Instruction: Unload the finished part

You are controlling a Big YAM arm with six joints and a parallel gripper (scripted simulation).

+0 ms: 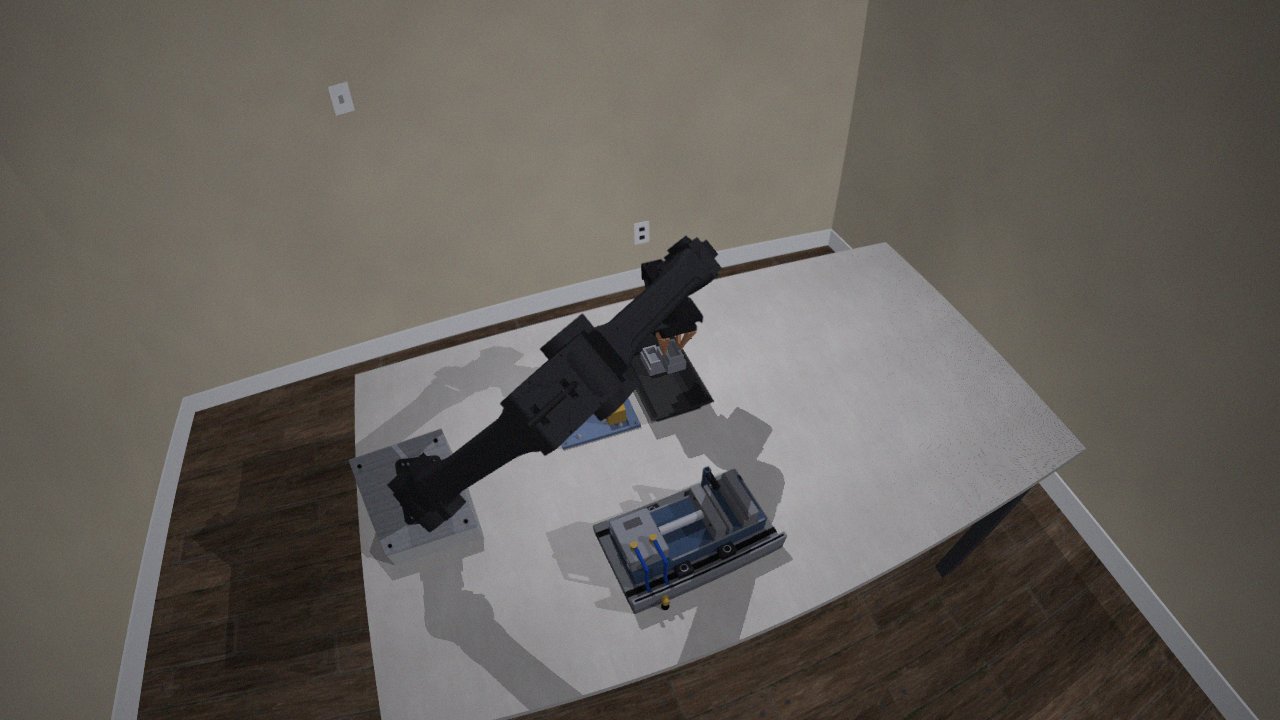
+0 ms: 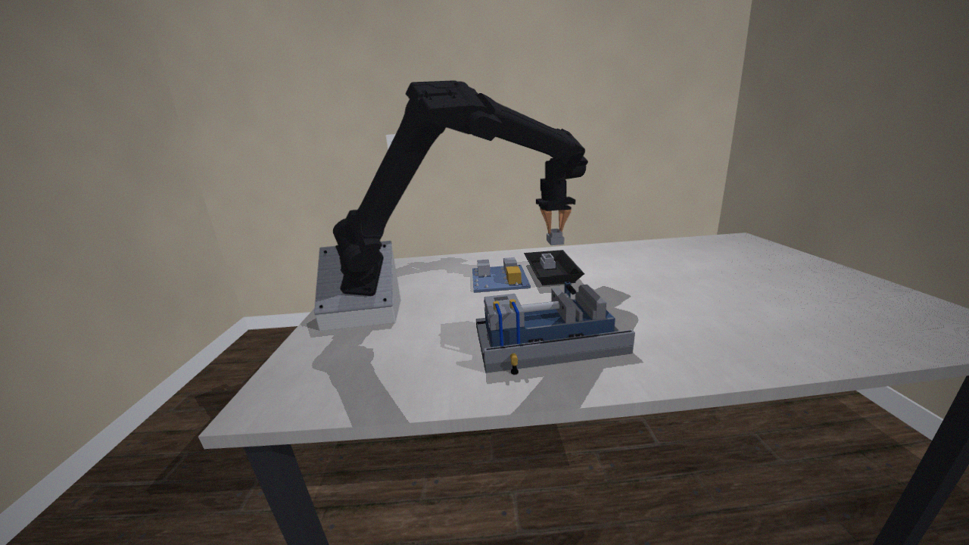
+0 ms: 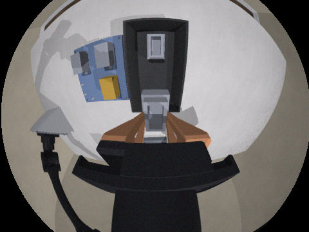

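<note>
Now: hand 13 cm past the yellow block and 13 cm above it. From my hand the other things lie so: blue fixture plate: 17 cm behind, 16 cm below, 4 cm to the left.
</note>
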